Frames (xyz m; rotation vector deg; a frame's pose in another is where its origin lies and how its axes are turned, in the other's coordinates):
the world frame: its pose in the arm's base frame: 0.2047 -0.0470 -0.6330 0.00 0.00 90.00
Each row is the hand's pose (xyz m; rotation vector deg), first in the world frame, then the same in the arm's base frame.
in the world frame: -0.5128 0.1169 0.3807 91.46 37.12 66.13
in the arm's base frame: 0.0878 -0.5598 -0.2523 49.45 117.00 124.10
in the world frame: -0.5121 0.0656 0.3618 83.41 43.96 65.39
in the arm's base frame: 0.1391 -0.5591 -0.2712 35.90 115.92 126.37
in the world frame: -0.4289 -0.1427 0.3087 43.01 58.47 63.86
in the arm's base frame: 0.3474 -0.4759 -0.3243 -14.13 92.78 137.03
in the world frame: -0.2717 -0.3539 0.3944 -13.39 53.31 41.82
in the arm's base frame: 0.5586 -0.3187 -0.2386 -57.74 34.56 123.08
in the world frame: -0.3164 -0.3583 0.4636 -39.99 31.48 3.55
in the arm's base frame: 0.5630 -0.3634 -0.1694 -56.27 -6.70 86.97
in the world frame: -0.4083 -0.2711 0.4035 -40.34 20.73 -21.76
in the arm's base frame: 0.4758 -0.4553 -0.2295 -45.34 -14.56 63.39
